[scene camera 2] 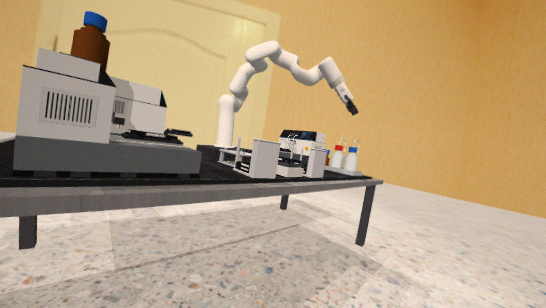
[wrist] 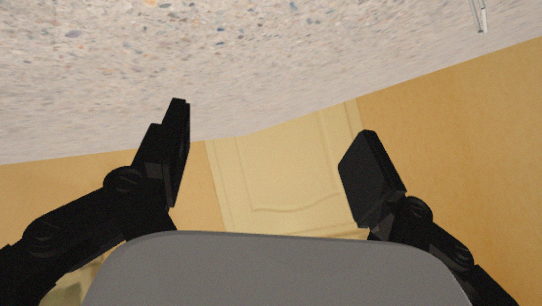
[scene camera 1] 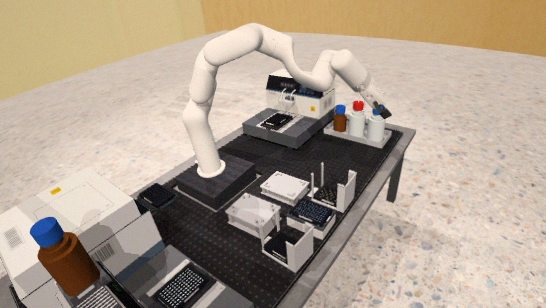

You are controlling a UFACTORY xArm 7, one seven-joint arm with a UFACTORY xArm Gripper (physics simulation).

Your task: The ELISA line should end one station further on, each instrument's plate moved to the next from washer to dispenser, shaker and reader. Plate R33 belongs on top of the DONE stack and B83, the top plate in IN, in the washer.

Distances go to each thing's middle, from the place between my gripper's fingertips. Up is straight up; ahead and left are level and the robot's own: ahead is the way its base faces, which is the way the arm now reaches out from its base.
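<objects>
There's a blue-tinted plate (scene camera 1: 309, 211) here, and my gripper is well above it, some way past it and a long way to the left of it.
</objects>
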